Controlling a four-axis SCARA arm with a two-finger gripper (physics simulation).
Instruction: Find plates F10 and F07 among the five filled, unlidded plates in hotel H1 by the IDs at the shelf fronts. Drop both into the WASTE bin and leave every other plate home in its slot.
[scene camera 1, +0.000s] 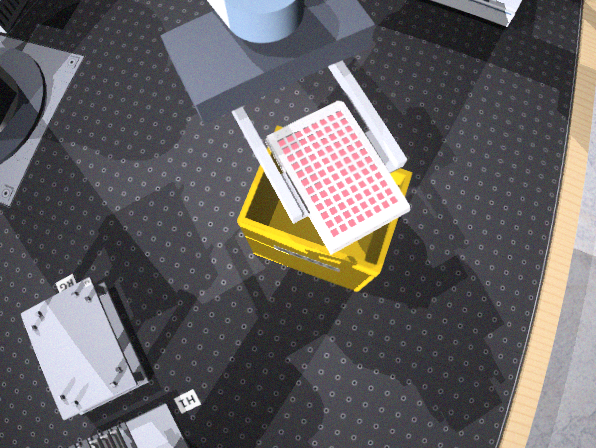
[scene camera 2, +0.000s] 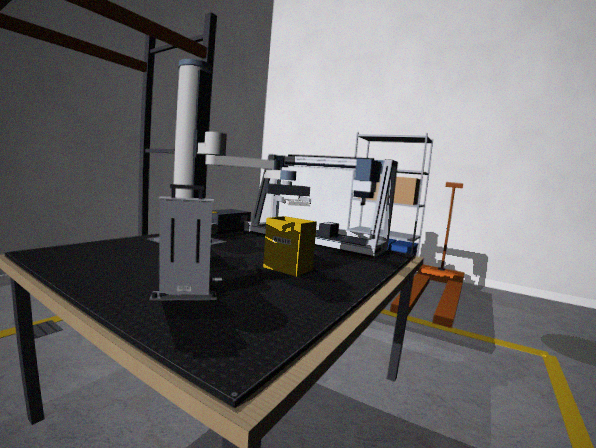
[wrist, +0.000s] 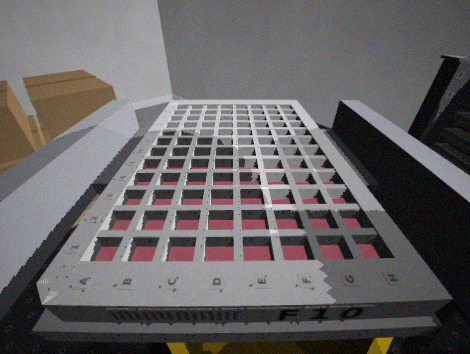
Labels:
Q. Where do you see my gripper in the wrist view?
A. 235, 119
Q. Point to my gripper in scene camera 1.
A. At 350, 191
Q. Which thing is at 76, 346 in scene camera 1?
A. A rg stand.

